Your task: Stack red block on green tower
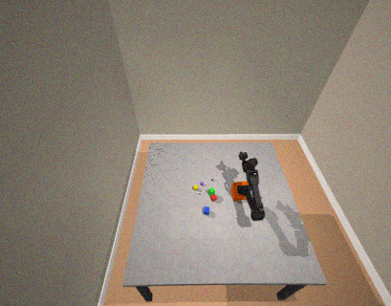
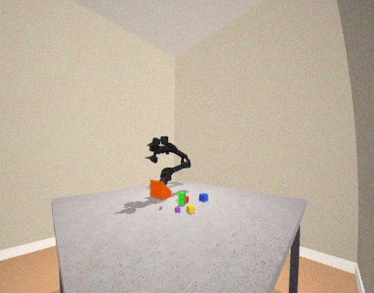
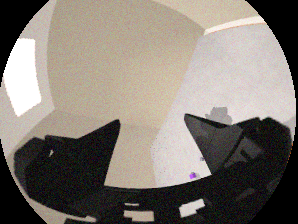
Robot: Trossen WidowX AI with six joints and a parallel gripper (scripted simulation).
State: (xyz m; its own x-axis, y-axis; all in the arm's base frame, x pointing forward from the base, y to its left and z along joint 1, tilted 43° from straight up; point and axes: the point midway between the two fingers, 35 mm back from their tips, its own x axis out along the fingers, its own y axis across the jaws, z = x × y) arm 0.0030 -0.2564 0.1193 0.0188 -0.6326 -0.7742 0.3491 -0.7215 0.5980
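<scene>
Now: the red block 32 cm below my gripper tip, 23 cm ahead of it and 16 cm to the left of it. Round my gripper tip: yellow block: 37 cm ahead, 33 cm below, 4 cm to the left; blue block: 32 cm below, 31 cm ahead, 27 cm to the left; purple block: 33 cm below, 30 cm ahead.
</scene>
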